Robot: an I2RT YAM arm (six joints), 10 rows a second.
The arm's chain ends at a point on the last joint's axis. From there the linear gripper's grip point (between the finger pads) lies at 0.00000 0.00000 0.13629 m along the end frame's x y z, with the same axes.
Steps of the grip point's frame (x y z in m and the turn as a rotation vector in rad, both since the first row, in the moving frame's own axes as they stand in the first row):
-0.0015, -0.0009, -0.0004, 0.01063, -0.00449, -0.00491
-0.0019, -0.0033, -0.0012, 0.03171, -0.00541, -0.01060
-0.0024, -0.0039, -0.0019, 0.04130, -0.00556, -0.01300
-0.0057, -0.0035, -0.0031, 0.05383, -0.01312, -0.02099
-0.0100, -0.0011, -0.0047, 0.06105, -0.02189, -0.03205
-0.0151, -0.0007, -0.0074, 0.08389, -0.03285, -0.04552
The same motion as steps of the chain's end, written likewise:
-0.0009, 0.0005, -0.0004, 0.01063, -0.00449, -0.00491
-0.0011, 0.0010, -0.0011, 0.03171, -0.00541, -0.01060
-0.0016, 0.0017, -0.0018, 0.04130, -0.00556, -0.01300
-0.0038, 0.0038, -0.0029, 0.05383, -0.01312, -0.02099
-0.0069, 0.0072, -0.0044, 0.06105, -0.02189, -0.03205
-0.0104, 0.0106, -0.0068, 0.08389, -0.03285, -0.04552

